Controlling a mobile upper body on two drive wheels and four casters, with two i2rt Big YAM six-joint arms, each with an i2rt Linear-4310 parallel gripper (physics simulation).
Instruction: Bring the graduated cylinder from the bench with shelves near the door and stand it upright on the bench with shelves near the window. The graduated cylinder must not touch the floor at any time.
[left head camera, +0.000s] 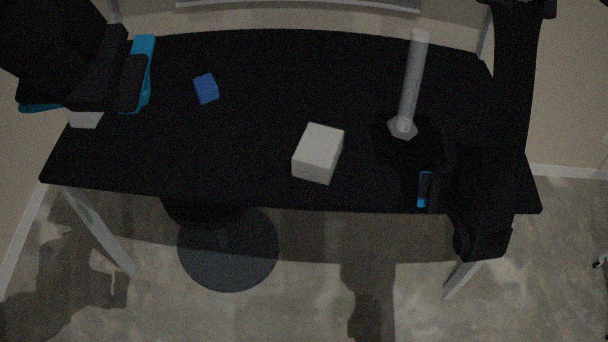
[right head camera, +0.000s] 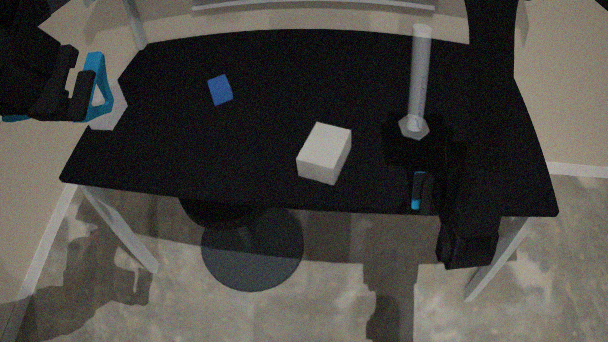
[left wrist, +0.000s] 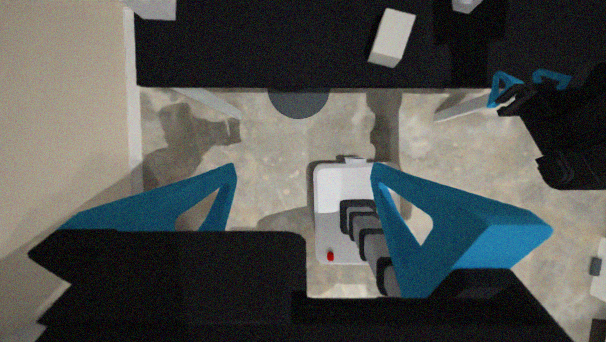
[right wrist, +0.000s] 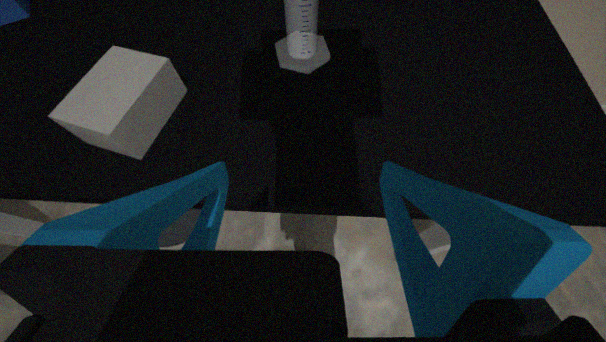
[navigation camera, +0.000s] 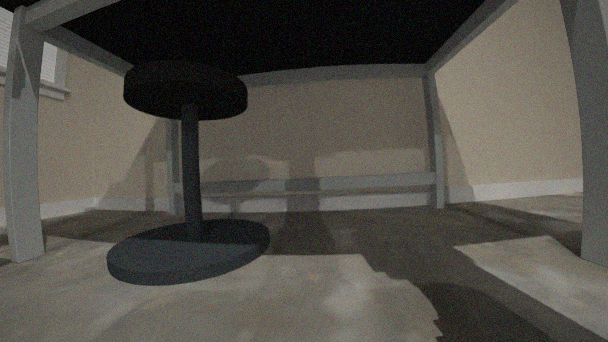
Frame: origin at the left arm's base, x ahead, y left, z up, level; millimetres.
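Where they show: left gripper, fingertip midpoint: (left head camera: 109, 98) (right head camera: 82, 106) (left wrist: 303, 170); right gripper, fingertip midpoint: (left head camera: 438, 174) (right head camera: 438, 175) (left wrist: 516, 71) (right wrist: 304, 171).
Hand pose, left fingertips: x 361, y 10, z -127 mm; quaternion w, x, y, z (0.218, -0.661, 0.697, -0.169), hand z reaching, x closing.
Things, the pixels of their top centre, and the offset from my left fingertips. "spot": a spot on its surface instead. Level surfaces: height alone.
- clear graduated cylinder at its top centre: (right head camera: 422, 28) (left head camera: 421, 32) 472 mm ahead, 466 mm right, 199 mm down
- black bench top at its surface level: 520 mm down
- white box at its top centre: (right wrist: 111, 85) (right head camera: 324, 143) (left head camera: 318, 143) (left wrist: 393, 33) 355 mm ahead, 235 mm right, 462 mm down
- blue box at its top centre: (left head camera: 204, 83) (right head camera: 218, 84) 619 mm ahead, 86 mm left, 480 mm down
- grey block at its top centre: (left head camera: 78, 87) (right head camera: 96, 90) 562 mm ahead, 522 mm left, 390 mm down
- round stool at a spot on its surface: (navigation camera: 190, 255) spot: 383 mm ahead, 51 mm left, 1252 mm down
The clear graduated cylinder (left head camera: 413, 75) (right head camera: 420, 75) (right wrist: 301, 20) stands upright on its hexagonal base on the black bench top (left head camera: 260, 60) (right head camera: 280, 65) (left wrist: 250, 50) (right wrist: 450, 110), right of centre in the head views. My right gripper (right wrist: 304, 171) (left wrist: 516, 71) is open and empty, at the bench's front edge, on the near side of the cylinder and apart from it. Its far finger is hidden in the head views. My left gripper (left wrist: 303, 170) (left head camera: 90, 95) (right head camera: 55, 106) is open and empty, at the left of the head views, far from the cylinder.
A white box (left head camera: 318, 150) (right head camera: 324, 150) (right wrist: 117, 95) lies left of the cylinder, a blue box (left head camera: 206, 88) (right head camera: 220, 90) farther left. A grey block (left head camera: 85, 119) (right head camera: 116, 112) shows beside the left gripper. A round stool (navigation camera: 190, 255) (left head camera: 227, 255) stands partly under the bench, between bench legs (navigation camera: 25, 150) (navigation camera: 595, 150).
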